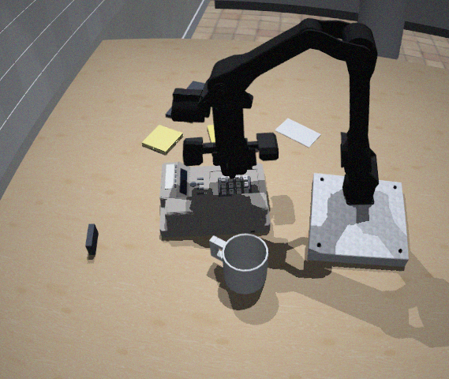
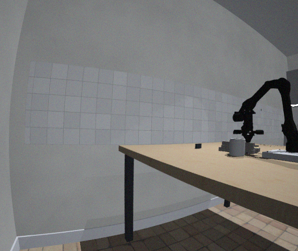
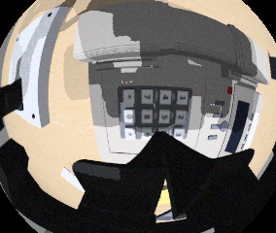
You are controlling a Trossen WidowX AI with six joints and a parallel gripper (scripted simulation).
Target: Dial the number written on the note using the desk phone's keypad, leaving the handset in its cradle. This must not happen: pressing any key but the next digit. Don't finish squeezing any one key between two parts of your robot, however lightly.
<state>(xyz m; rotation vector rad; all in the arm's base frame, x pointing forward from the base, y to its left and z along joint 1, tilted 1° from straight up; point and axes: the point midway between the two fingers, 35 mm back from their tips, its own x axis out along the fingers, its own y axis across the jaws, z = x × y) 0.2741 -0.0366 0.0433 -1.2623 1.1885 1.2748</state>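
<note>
Right now my hand is 9 cm to the right of the handset, 3 cm short of it and 2 cm above it. The rest, counted from my hand: grey mug 22 cm to the left, 3 cm below, 3 cm behind; yellow note 17 cm to the right, 6 cm below, 2 cm ahead; white card 18 cm to the right, 16 cm behind, 7 cm below.
</note>
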